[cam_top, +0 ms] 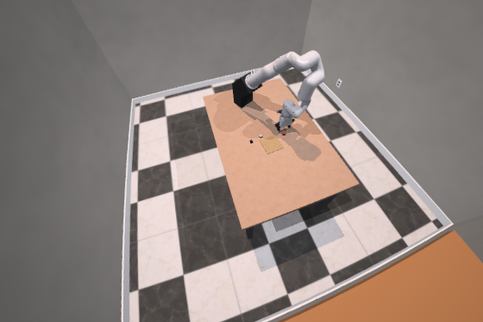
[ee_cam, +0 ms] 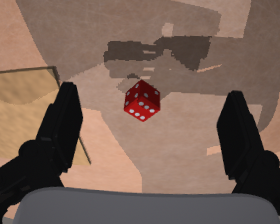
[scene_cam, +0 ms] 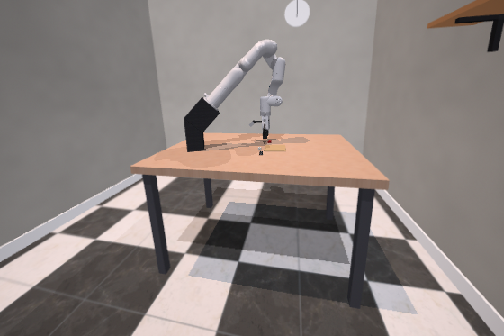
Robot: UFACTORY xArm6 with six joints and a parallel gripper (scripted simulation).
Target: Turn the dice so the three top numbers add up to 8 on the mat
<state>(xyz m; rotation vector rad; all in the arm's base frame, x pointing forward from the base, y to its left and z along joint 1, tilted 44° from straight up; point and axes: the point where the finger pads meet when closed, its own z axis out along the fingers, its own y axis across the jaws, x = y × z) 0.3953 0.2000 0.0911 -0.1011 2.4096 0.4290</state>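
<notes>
The red die lies 3 cm ahead of my hand and 4 cm below it. Also, from my hand: white die: 3 cm ahead, 19 cm to the right, 4 cm below; then tan mat: 11 cm ahead, 12 cm to the right, 5 cm below.
</notes>
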